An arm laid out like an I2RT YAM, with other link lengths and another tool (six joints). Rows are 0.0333 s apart.
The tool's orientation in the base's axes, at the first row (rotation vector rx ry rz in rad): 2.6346 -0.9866 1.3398
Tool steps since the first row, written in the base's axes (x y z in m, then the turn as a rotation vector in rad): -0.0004 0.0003 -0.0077 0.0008 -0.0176 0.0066; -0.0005 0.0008 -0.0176 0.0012 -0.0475 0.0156; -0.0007 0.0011 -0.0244 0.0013 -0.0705 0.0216; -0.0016 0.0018 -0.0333 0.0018 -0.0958 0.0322; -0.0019 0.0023 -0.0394 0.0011 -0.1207 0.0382; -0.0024 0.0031 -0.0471 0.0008 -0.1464 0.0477; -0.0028 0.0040 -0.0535 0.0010 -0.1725 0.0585; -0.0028 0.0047 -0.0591 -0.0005 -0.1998 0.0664; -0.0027 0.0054 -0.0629 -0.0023 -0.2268 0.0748
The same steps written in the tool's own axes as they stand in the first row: -0.0060 0.0019 0.0045 0.0144 0.0120 0.0016; -0.0136 0.0040 0.0105 0.0369 0.0334 0.0050; -0.0188 0.0056 0.0145 0.0534 0.0502 0.0080; -0.0261 0.0078 0.0193 0.0747 0.0675 0.0092; -0.0310 0.0091 0.0228 0.0918 0.0863 0.0122; -0.0373 0.0106 0.0270 0.1122 0.1046 0.0135; -0.0426 0.0117 0.0305 0.1339 0.1227 0.0146; -0.0471 0.0126 0.0338 0.1534 0.1433 0.0165; -0.0502 0.0129 0.0361 0.1729 0.1638 0.0179
